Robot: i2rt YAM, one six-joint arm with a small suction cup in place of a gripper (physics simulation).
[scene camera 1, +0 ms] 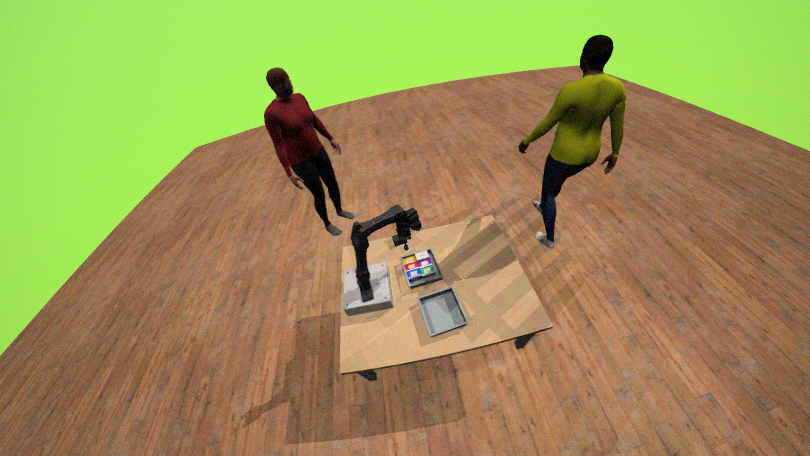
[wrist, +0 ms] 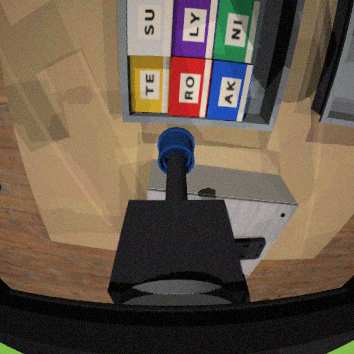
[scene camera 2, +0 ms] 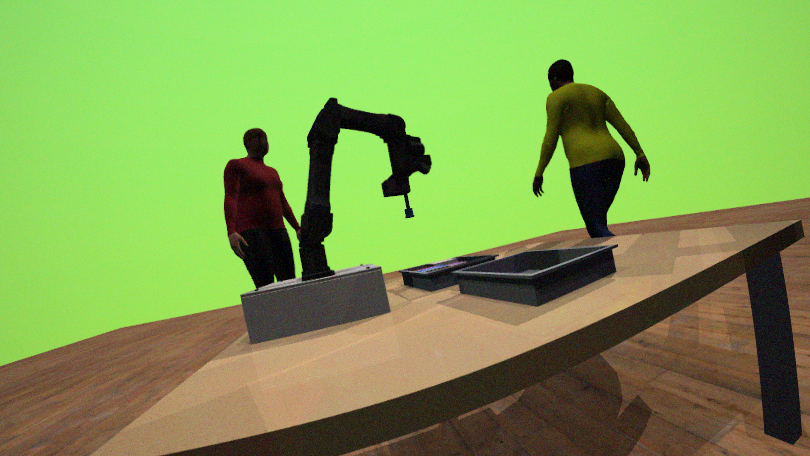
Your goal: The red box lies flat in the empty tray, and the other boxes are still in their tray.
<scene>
My suction cup (scene camera 2: 397, 184) carries nothing. The cup is 22 cm from the middle of a tray (scene camera 2: 432, 281), above it. A tray (scene camera 2: 534, 278) rests on the table.
My suction cup also shows in the wrist view (wrist: 175, 136).
</scene>
